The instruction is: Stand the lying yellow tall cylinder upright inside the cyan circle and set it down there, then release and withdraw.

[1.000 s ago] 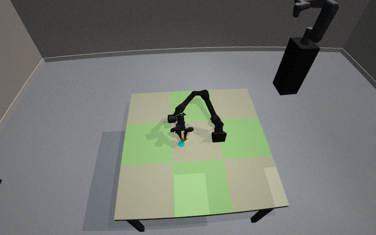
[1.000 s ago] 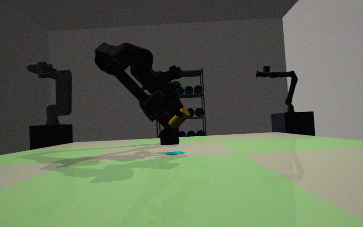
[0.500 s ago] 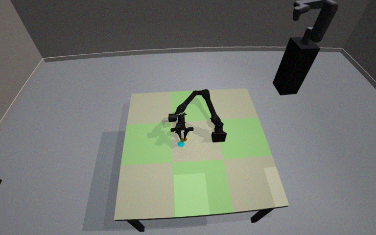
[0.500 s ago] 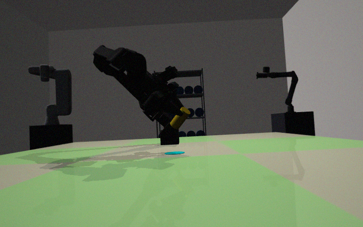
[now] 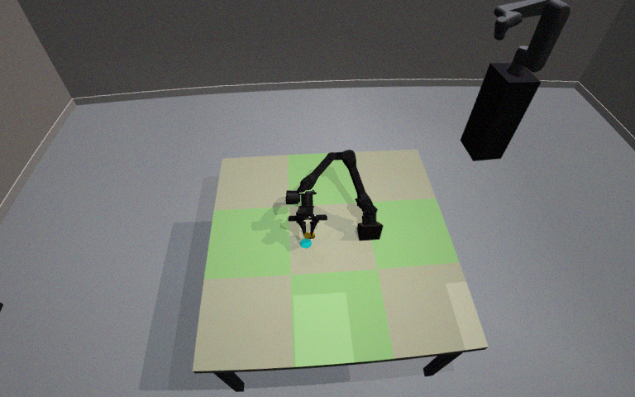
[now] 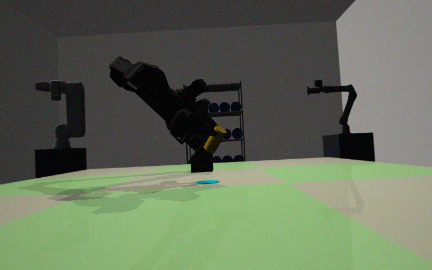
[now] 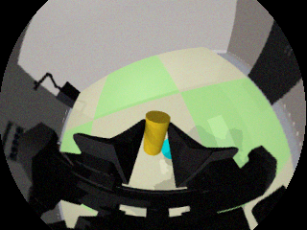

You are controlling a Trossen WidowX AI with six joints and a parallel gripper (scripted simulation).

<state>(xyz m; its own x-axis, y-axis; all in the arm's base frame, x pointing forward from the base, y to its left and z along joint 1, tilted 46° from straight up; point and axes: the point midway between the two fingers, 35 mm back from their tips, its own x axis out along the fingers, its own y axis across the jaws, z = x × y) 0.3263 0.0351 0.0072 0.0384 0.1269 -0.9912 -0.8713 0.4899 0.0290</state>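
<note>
The flat cyan circle is 12 cm below my gripper tip, 3 cm to the right of it and 1 cm ahead of it. Round my gripper tip: yellow tall cylinder: 2 cm below, 1 cm to the right, 1 cm behind.
</note>
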